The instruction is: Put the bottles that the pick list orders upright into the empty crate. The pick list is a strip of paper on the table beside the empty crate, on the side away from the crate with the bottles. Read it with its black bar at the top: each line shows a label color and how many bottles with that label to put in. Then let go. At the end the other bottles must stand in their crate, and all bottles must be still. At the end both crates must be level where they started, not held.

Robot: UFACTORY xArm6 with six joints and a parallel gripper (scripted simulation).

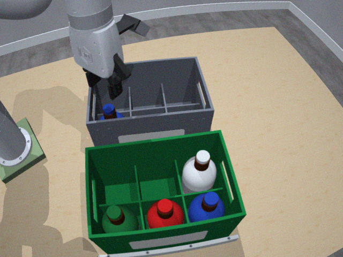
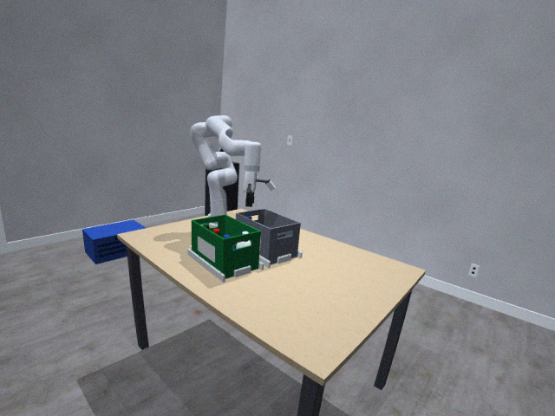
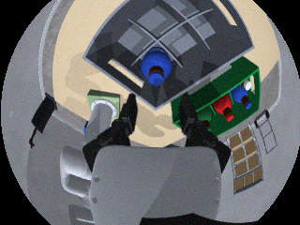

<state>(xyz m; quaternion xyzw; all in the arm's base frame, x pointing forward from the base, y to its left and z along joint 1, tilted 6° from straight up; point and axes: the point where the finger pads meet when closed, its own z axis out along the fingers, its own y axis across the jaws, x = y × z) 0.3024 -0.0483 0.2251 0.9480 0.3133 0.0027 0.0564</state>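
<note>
Now: the red-label bottle 50 mm ahead of my hand, 250 mm to the right of it and 150 mm below it. Also, from my hand: green crate 50 mm ahead, 210 mm to the right, 160 mm below; then white-label bottle 150 mm ahead, 170 mm to the right, 150 mm below; then grey crate 90 mm ahead, 30 mm to the left, 160 mm below.
</note>
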